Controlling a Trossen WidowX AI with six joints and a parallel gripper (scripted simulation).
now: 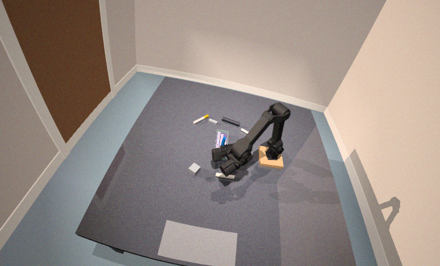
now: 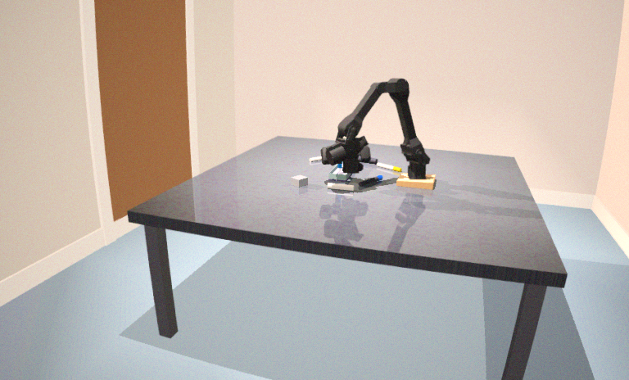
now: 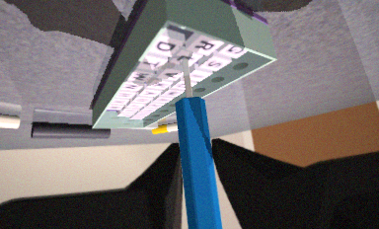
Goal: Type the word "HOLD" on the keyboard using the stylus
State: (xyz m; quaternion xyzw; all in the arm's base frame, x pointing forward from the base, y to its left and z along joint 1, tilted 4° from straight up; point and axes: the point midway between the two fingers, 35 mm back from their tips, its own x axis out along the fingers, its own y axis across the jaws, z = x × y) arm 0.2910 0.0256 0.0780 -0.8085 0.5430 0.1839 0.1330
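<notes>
My gripper tip is 140 mm past the blue-capped dark pen, 60 mm above it and 20 mm to the right of it. Round my gripper tip: thin grey tip 50 mm below; blue stylus 10 mm below; white stick 150 mm to the left, 60 mm below, 20 mm behind.
</notes>
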